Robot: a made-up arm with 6 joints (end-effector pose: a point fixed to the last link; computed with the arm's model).
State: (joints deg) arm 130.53 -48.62 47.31 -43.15 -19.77 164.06
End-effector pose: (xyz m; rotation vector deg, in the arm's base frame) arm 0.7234 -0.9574 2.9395 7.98 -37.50 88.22
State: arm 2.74 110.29 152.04 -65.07 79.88 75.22
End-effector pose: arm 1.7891 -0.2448 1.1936 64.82 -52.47 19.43
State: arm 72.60 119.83 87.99 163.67 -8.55 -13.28
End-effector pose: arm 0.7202 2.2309 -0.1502 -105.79 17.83 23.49
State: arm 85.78 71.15 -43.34 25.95 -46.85 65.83
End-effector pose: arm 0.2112 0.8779 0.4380 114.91 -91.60 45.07
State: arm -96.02 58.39 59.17 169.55 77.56 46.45
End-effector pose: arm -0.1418 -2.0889 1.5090 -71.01 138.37 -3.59
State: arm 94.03 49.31 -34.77 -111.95 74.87 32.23
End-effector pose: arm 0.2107 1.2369 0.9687 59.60 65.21 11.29
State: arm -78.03 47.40 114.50 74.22 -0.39 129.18
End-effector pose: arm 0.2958 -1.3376 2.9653 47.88 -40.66 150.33
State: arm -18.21 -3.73 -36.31 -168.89 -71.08 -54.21
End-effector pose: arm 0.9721 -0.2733 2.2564 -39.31 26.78 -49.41
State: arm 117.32 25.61 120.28 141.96 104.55 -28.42
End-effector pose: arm -0.4875 0.5112 2.8674 -87.00 -64.67 79.67
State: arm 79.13 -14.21 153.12 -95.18 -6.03 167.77
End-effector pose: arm -0.2686 -1.3990 2.3243 60.95 -93.30 55.87
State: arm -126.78 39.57 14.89 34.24 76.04 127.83
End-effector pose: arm -0.9857 -1.6183 2.0474 -39.09 69.91 -140.90
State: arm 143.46 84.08 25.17 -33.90 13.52 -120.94
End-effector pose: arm -1.7755 1.3416 0.2332 -106.71 -114.57 20.89
